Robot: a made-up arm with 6 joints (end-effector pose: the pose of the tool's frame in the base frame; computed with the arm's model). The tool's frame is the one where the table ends.
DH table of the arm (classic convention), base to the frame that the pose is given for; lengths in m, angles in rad. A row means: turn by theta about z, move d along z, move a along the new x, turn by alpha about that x. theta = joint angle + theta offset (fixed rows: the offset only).
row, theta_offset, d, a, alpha
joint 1, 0, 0.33, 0, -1.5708
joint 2, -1.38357, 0, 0.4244, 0
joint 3, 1.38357, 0, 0.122, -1.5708
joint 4, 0, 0.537, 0, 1.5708
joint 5, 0, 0, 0.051, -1.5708
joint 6, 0, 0.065, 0, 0
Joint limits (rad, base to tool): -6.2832..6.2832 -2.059..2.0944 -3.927..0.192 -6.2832..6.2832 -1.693..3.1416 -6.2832..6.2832
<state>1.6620 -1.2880 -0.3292 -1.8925 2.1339 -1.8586</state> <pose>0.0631 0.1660 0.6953 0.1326 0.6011 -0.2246 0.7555</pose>
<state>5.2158 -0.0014 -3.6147 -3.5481 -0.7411 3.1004</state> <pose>-0.1320 0.1728 1.2153 0.0568 -0.1643 0.7382 0.6518</pose>
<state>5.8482 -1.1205 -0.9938 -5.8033 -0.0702 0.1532</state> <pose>0.0640 -0.0580 1.0385 -0.3922 0.2483 -0.8822 0.0797</pose>
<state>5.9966 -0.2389 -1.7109 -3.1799 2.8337 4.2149</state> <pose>0.3493 -0.1002 1.1121 0.5581 -0.4735 -0.6262 0.2687</pose>
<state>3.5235 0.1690 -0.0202 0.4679 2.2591 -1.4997</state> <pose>-0.0942 -0.0780 0.1914 -0.2146 0.2979 -0.6525 0.6629</pose>
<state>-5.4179 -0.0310 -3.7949 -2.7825 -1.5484 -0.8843</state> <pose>-0.2049 -0.2047 1.0890 -0.4191 0.1410 0.0699 0.8942</pose>
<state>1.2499 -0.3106 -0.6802 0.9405 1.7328 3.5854</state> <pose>0.0940 0.4680 0.5014 0.2394 -0.8011 -0.0514 0.5461</pose>
